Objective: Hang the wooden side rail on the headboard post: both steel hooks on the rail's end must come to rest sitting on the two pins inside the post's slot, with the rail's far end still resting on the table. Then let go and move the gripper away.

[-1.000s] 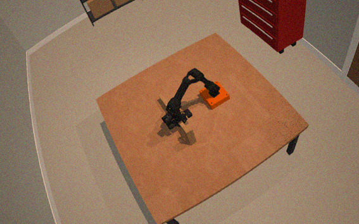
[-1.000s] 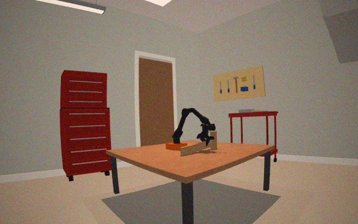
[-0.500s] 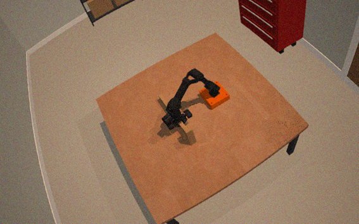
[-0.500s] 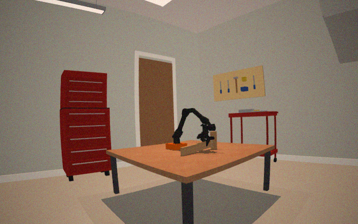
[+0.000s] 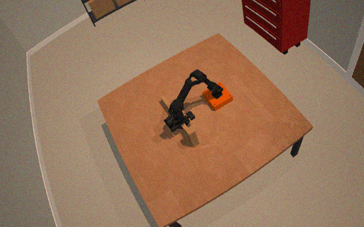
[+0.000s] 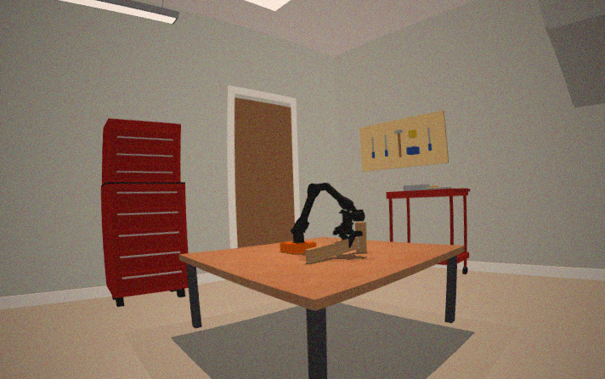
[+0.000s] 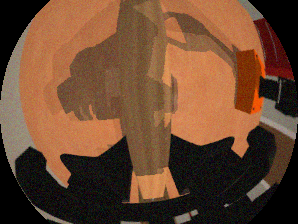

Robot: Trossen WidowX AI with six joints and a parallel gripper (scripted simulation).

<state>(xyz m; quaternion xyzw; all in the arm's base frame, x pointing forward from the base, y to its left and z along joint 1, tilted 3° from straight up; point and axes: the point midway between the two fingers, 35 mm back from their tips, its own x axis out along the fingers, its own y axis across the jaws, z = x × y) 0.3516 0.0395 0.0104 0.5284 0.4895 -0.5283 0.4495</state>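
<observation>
Right now the headboard post is 13 cm to the left of my gripper tip, 4 cm above it and 1 cm ahead of it.
</observation>
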